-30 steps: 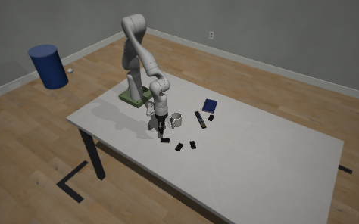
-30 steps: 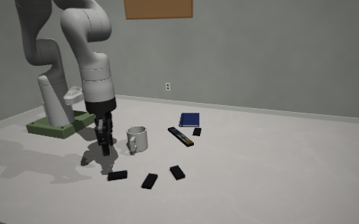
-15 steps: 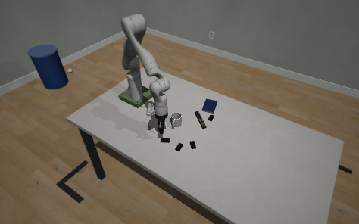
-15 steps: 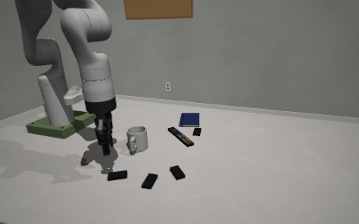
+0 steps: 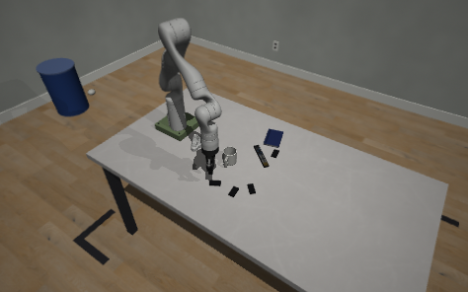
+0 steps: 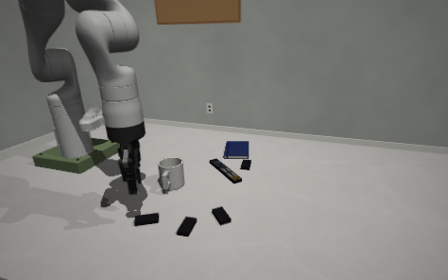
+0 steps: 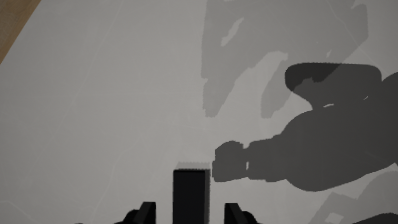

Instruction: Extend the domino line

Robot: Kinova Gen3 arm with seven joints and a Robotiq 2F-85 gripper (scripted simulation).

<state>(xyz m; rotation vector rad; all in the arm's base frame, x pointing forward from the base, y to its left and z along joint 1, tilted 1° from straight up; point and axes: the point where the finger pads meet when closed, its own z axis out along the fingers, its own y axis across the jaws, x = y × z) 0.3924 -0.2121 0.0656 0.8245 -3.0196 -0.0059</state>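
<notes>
Now: hand 1 cm short of the domino, 1 cm to the right of it and 10 cm above it. The rest, counted from my hand: blue book: 9 cm ahead, 46 cm to the left, 10 cm below; then white mug: 1 cm behind, 17 cm to the left, 8 cm below.
</notes>
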